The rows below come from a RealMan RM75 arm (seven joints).
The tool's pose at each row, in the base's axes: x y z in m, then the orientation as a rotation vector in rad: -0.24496, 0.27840, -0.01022, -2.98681, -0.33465, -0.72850; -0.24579, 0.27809, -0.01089, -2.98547, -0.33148, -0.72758; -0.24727, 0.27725, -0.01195, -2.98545, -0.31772, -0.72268; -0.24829, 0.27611, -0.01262, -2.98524, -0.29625, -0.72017; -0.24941, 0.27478, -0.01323, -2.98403, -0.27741, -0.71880; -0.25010, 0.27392, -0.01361, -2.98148, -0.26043, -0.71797; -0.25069, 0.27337, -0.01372, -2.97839, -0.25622, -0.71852; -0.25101, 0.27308, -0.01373, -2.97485, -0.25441, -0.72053; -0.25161, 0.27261, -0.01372, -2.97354, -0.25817, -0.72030; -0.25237, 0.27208, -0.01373, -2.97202, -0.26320, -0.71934; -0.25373, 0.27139, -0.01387, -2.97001, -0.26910, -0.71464; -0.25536, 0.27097, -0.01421, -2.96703, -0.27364, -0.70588; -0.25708, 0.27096, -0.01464, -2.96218, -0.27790, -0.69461; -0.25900, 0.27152, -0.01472, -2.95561, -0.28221, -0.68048; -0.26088, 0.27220, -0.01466, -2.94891, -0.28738, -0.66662
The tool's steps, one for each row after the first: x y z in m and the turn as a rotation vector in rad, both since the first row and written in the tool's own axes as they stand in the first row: -0.00109, 0.00012, 0.00019, 0.00136, -0.00012, 0.00233; -0.00302, 0.00061, 0.00038, 0.00209, -0.00269, 0.01162; -0.00444, 0.00149, 0.00041, 0.00178, -0.00357, 0.02576; -0.00595, 0.00254, 0.00032, 0.00209, -0.00361, 0.03828; -0.00689, 0.00322, 0.00026, 0.00352, -0.00303, 0.04977; -0.00756, 0.00363, 0.00004, 0.00594, -0.00181, 0.05298; -0.00790, 0.00384, -0.00013, 0.00852, 0.00035, 0.05460; -0.00851, 0.00417, -0.00045, 0.01009, 0.00046, 0.05240; -0.00928, 0.00452, -0.00084, 0.01215, 0.00014, 0.04946; -0.01065, 0.00489, -0.00139, 0.01582, -0.00234, 0.04630; -0.01230, 0.00494, -0.00186, 0.02146, -0.00700, 0.04447; -0.01399, 0.00457, -0.00225, 0.02953, -0.01272, 0.04329; -0.01558, 0.00360, -0.00299, 0.03999, -0.01980, 0.04255; -0.01705, 0.00252, -0.00382, 0.05051, -0.02675, 0.04121
